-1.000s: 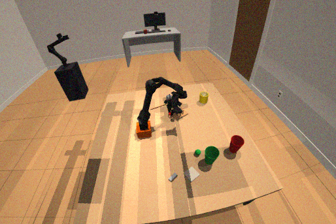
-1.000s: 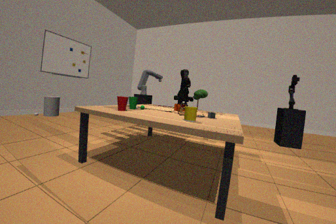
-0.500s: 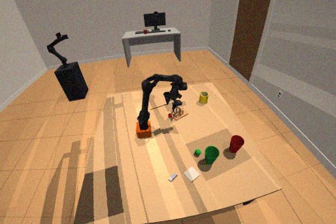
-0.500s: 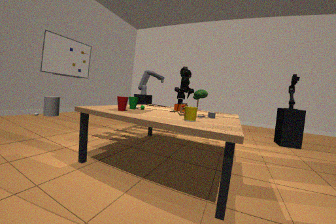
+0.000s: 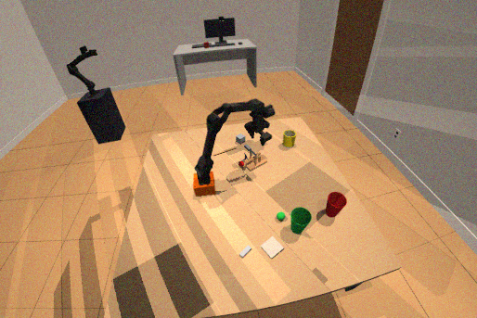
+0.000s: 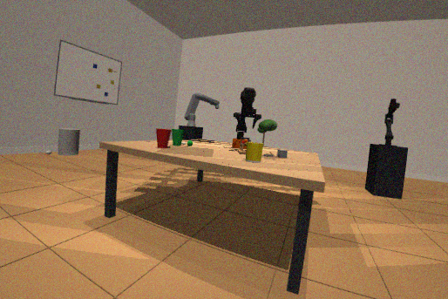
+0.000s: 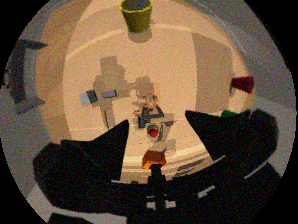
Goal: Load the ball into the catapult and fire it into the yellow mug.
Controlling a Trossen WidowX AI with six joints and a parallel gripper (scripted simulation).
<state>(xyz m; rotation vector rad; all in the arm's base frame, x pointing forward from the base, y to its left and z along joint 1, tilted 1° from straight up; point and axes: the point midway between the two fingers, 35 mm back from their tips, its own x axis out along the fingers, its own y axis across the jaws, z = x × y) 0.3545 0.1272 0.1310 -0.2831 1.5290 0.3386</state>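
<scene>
The red ball is 120 mm behind my gripper tip, 110 mm below it and 40 mm to the right of it. Also, from my gripper tip: grey cube (250 mm to the left, 150 mm below, 50 mm behind); then yellow mug (280 mm ahead, 140 mm below, 120 mm to the left); then wooden catapult (120 mm below, 60 mm behind, 10 mm to the right).
</scene>
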